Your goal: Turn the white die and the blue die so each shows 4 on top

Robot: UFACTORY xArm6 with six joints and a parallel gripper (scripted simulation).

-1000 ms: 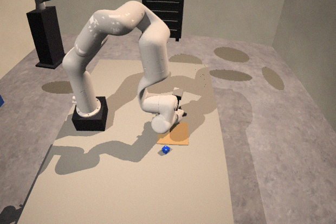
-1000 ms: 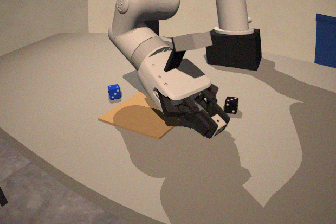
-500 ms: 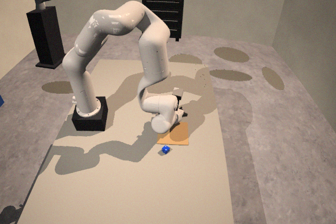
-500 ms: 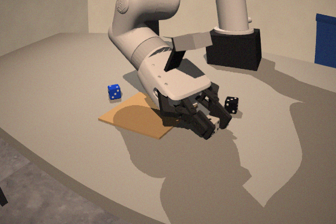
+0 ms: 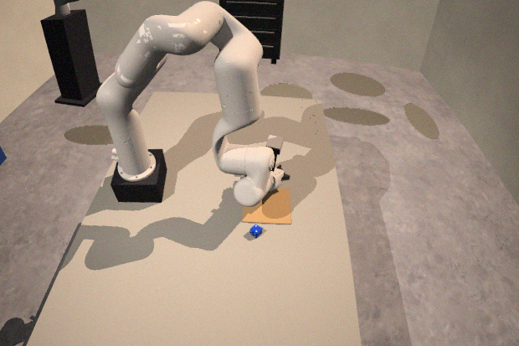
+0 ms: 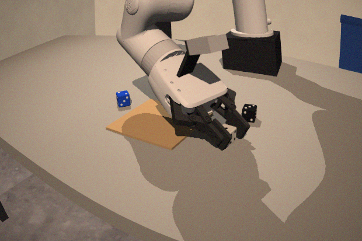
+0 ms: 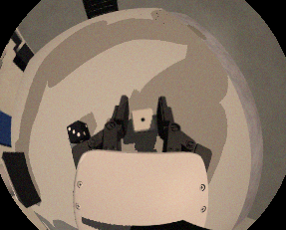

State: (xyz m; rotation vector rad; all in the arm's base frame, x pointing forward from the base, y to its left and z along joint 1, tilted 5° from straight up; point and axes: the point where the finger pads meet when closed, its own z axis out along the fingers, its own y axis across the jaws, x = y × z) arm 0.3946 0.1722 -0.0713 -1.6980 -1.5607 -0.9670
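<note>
My gripper is now 10 mm above the white die. Also, from my hand: blue die: 250 mm to the right, 10 mm below; then orange mat: 10 mm ahead, 140 mm to the right, 20 mm below; then black die: 90 mm behind, 20 mm to the right, 10 mm below.
</note>
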